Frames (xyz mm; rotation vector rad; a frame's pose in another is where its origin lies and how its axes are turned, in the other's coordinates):
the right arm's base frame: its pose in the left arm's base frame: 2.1 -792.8 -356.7 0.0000 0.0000 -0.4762
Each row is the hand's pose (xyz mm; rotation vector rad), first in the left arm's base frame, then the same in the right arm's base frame.
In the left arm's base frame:
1: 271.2 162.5 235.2 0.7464 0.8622 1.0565
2: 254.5 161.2 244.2 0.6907 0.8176 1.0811
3: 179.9 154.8 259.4 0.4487 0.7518 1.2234
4: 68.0 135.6 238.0 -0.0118 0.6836 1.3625
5: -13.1 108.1 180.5 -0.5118 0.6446 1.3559
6: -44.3 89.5 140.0 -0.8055 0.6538 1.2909
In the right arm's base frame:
1: -198.8 972.4 591.9 0.5504 1.0691 1.4755
2: -213.0 963.6 600.9 0.5050 1.0106 1.5069
3: -276.4 923.7 616.1 0.2748 0.8885 1.6657
4: -367.0 855.3 594.7 -0.1846 0.7071 1.8178
5: -426.5 793.7 537.2 -0.6940 0.5404 1.8018
6: -445.7 762.9 496.7 -0.9984 0.4746 1.7189

